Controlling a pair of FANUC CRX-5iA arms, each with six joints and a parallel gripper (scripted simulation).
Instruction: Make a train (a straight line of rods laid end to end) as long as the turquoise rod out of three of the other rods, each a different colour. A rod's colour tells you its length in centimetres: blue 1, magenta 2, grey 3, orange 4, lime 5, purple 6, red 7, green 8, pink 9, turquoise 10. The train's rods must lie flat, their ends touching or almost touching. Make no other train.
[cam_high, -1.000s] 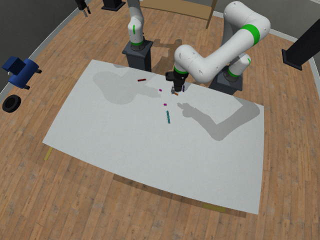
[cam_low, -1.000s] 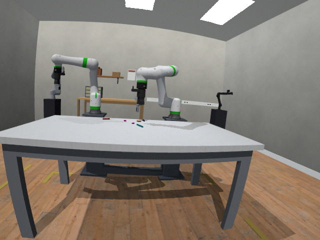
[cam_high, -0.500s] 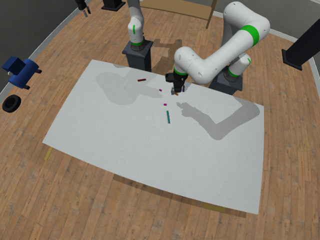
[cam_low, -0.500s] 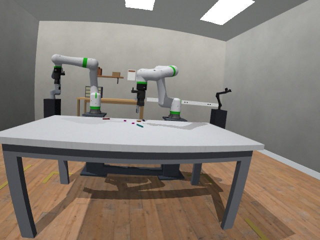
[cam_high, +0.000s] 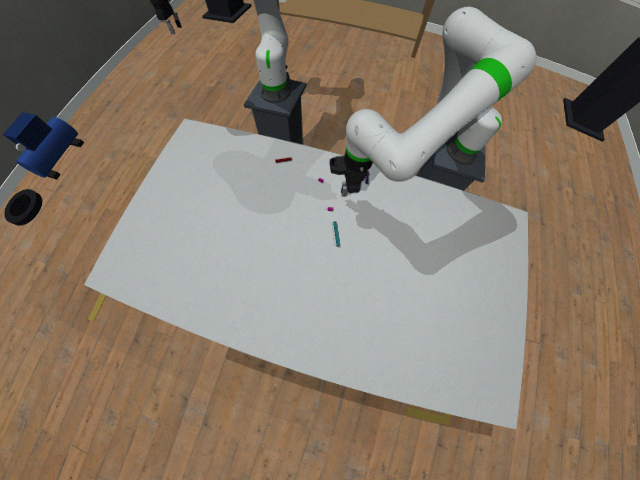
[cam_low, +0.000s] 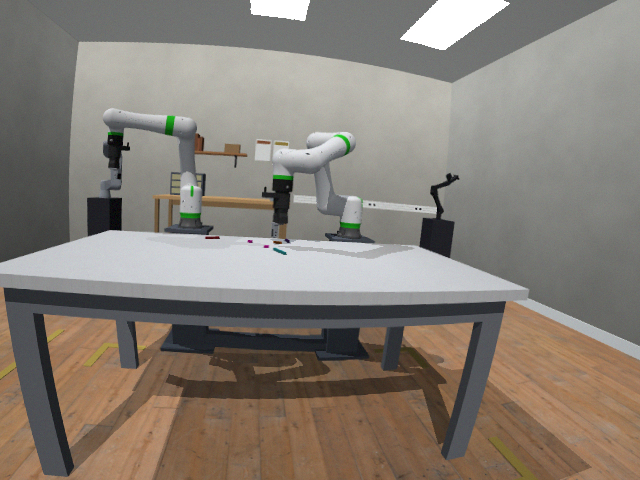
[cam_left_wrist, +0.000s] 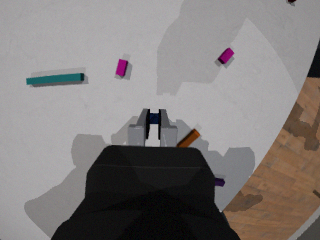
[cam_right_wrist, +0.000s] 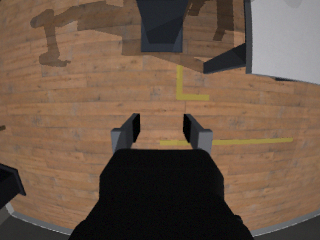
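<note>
My left gripper is now 6 cm past the orange rod, 2 cm to the right of it and 5 cm above it. Round my left hand: purple rod (14 cm behind, 6 cm to the left, 5 cm below); turquoise rod (16 cm ahead, 3 cm to the left, 5 cm below); blue rod (2 cm below).
</note>
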